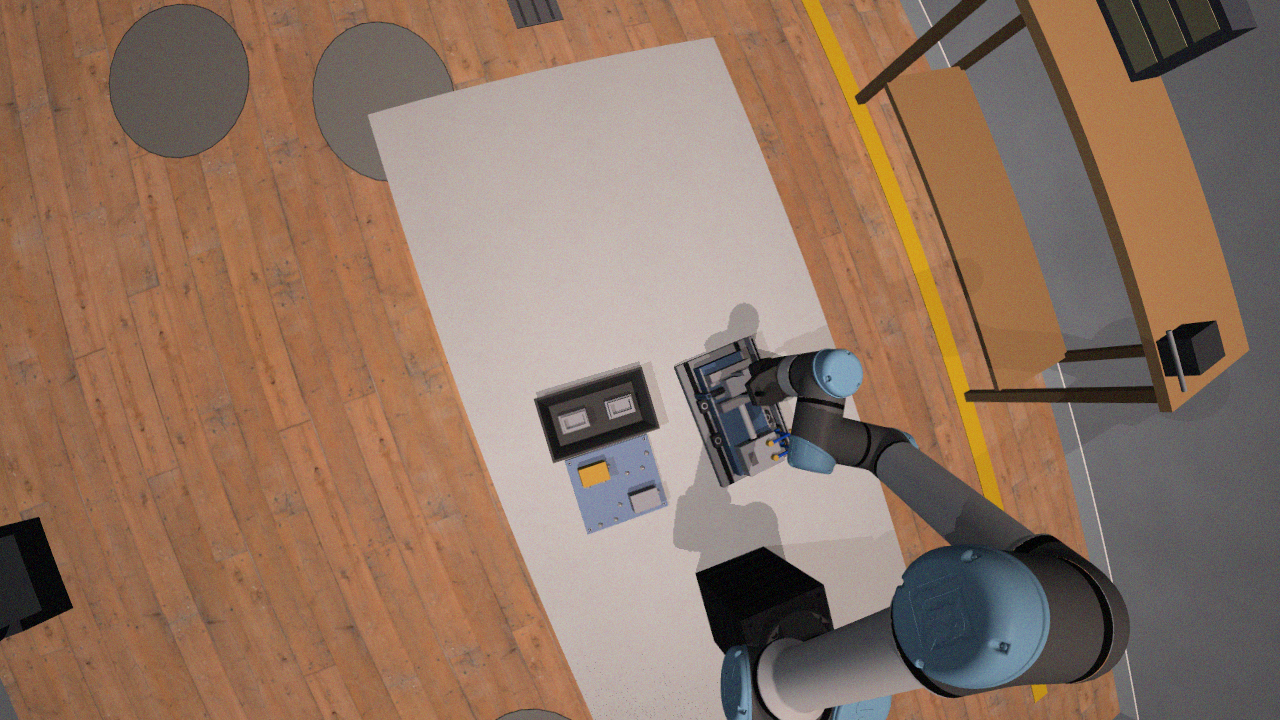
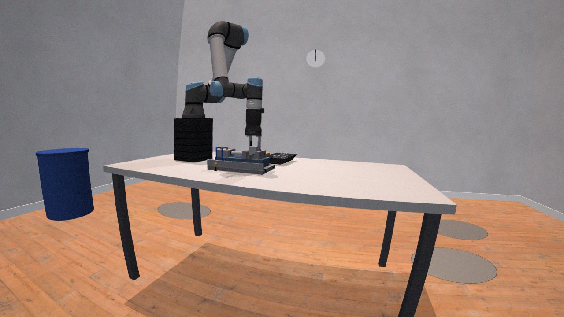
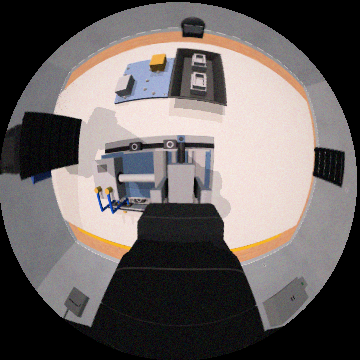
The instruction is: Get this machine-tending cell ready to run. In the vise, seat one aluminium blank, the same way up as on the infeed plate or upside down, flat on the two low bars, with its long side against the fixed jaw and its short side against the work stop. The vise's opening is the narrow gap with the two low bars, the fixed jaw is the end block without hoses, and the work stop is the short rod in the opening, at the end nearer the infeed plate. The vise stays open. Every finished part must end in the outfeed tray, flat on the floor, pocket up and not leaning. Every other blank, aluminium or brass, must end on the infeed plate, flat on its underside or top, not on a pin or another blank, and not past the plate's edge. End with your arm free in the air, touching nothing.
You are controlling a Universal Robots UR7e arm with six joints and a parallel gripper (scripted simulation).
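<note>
The vise is 9 cm below my hand, 7 cm behind it and 1 cm to the right of it. Also, from my hand: brass blank (33 cm to the left, 13 cm behind, 10 cm below).
</note>
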